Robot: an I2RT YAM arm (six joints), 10 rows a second.
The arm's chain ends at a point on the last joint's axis. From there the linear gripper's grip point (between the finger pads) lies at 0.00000 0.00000 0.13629 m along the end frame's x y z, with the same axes.
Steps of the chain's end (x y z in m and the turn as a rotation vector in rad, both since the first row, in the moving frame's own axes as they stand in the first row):
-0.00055 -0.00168 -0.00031 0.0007 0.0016 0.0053
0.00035 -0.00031 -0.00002 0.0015 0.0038 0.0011
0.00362 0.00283 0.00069 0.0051 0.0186 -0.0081
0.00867 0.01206 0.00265 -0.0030 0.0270 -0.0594
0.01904 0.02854 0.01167 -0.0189 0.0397 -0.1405
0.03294 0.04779 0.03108 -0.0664 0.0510 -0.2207
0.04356 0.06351 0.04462 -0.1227 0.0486 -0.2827
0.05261 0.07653 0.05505 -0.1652 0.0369 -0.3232
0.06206 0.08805 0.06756 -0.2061 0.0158 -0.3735
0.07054 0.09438 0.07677 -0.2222 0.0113 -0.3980
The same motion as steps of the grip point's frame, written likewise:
-0.00033 -0.00177 -0.00031 0.0007 0.0016 0.0053
0.00087 -0.00051 -0.00002 0.0015 0.0038 0.0011
0.00615 0.00212 0.00066 0.0051 0.0186 -0.0081
0.01236 0.01236 0.00260 -0.0030 0.0270 -0.0594
0.02461 0.03073 0.01154 -0.0189 0.0397 -0.1405
0.04082 0.05599 0.03060 -0.0664 0.0510 -0.2207
0.05242 0.07903 0.04344 -0.1227 0.0486 -0.2827
0.06113 0.09775 0.05312 -0.1652 0.0369 -0.3232
0.06932 0.11490 0.06469 -0.2061 0.0158 -0.3735
0.07795 0.12332 0.07345 -0.2222 0.0113 -0.3980

